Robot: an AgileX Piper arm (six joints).
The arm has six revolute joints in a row. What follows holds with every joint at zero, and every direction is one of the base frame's.
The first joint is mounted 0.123 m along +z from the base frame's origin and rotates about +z.
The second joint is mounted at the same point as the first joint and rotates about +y.
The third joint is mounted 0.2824 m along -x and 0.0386 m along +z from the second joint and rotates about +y.
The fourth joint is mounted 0.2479 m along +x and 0.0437 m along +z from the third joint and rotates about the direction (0.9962, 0, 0.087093).
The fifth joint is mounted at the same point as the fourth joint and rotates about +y.
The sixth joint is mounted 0.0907 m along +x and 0.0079 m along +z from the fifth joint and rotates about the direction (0.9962, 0, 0.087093).
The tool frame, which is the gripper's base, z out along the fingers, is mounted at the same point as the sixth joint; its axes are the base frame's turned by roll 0, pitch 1.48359 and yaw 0 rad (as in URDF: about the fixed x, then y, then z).
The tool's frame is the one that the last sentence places.
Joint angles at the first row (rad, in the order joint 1, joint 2, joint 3, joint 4, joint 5, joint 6):
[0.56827, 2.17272, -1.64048, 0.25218, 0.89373, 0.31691]
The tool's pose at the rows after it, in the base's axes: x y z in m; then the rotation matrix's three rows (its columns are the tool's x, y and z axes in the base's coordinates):
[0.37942 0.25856 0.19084], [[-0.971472 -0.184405 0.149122], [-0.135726 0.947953 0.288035], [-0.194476 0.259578 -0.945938]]
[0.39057 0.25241 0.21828], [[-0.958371 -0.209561 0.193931], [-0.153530 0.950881 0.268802], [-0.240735 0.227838 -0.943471]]
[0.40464 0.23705 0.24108], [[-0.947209 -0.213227 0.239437], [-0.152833 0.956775 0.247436], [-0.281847 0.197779 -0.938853]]
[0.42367 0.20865 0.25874], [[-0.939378 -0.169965 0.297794], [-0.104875 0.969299 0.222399], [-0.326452 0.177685 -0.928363]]
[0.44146 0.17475 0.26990], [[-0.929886 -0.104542 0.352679], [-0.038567 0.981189 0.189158], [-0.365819 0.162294 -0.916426]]
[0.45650 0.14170 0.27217], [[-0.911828 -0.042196 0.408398], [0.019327 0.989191 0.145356], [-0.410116 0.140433 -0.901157]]
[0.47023 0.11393 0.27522], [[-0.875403 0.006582 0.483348], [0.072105 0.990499 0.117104], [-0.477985 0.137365 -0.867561]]
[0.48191 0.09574 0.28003], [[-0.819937 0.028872 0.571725], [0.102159 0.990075 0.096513], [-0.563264 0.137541 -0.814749]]
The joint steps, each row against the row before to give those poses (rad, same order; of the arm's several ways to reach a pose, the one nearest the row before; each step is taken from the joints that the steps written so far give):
[-0.00247, -0.01361, -0.10538, -0.05247, 0.07237, -0.00711]
[-0.01717, -0.00579, -0.09987, -0.05066, 0.07588, -0.00438]
[-0.03788, -0.00088, -0.08775, -0.03815, 0.06170, -0.01783]
[-0.06723, 0.00000, -0.06639, -0.03010, 0.02895, -0.00757]
[-0.07617, 0.00000, -0.04006, -0.02581, 0.00456, -0.00019]
[-0.07006, -0.00001, -0.00348, -0.03329, -0.03609, 0.00002]
[-0.05958, -0.00001, 0.00004, -0.02170, -0.07267, 0.00000]
[-0.03812, 0.00004, -0.00008, -0.02339, -0.09755, -0.00002]

